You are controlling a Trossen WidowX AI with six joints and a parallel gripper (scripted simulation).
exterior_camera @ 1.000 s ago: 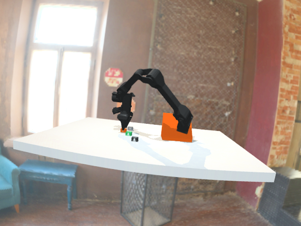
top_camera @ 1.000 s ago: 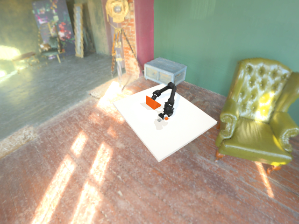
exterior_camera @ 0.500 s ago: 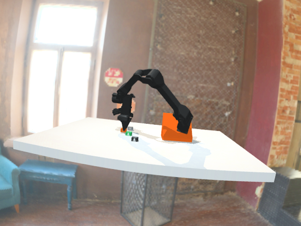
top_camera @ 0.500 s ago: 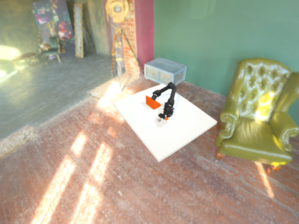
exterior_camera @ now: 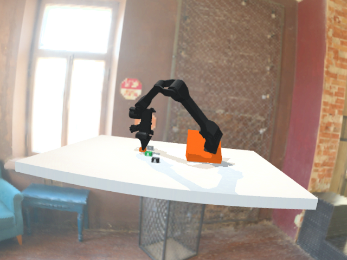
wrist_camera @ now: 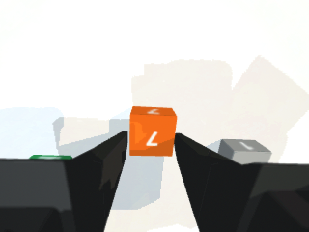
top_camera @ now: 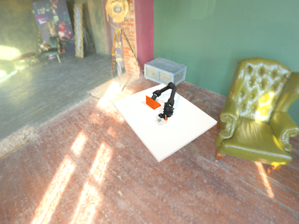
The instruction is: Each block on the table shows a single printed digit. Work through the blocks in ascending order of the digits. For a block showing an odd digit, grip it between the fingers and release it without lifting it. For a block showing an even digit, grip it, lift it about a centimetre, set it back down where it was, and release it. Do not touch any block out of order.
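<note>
The orange block lies 10 mm ahead of my gripper tip. Round my gripper tip: grey block 80 mm to the right, 10 mm behind; black block 180 mm to the left, 110 mm behind; green block 80 mm to the left, 50 mm behind.
</note>
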